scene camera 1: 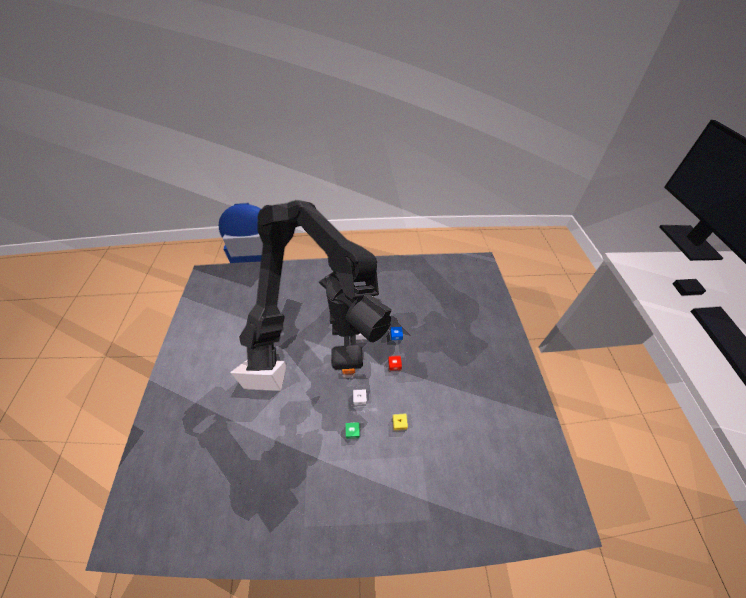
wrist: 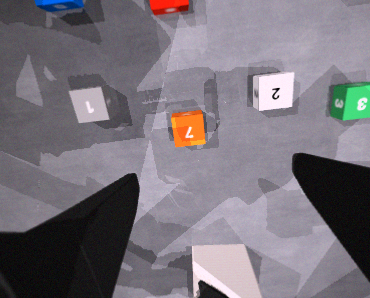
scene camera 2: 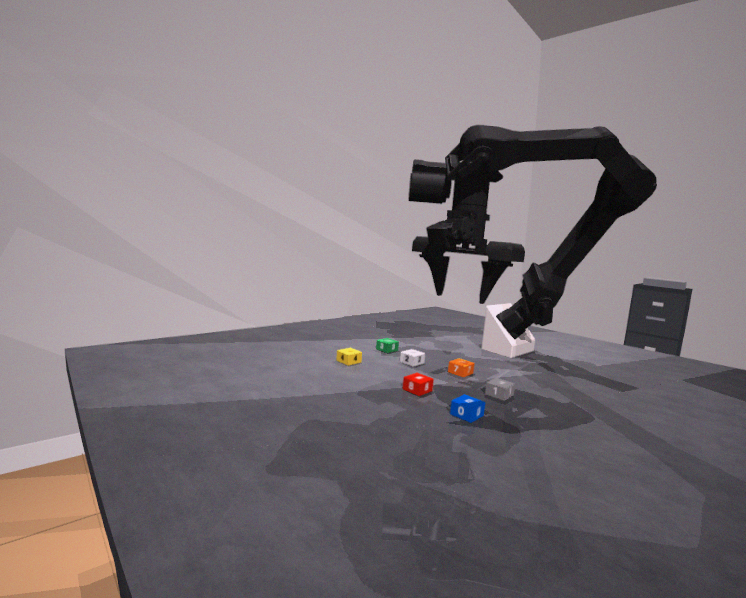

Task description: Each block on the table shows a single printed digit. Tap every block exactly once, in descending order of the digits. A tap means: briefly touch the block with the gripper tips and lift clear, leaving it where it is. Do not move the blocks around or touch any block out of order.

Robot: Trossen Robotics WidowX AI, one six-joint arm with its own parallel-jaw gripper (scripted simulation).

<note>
The gripper (scene camera 2: 459, 299) is open and holds nothing. Also in view: a blue block 0 (scene camera 2: 465, 407), a grey block 1 (wrist: 91, 104) and an orange block 7 (wrist: 188, 127).
The gripper also shows in scene camera 1 (scene camera 1: 349, 347) and in the wrist view (wrist: 213, 171).
</note>
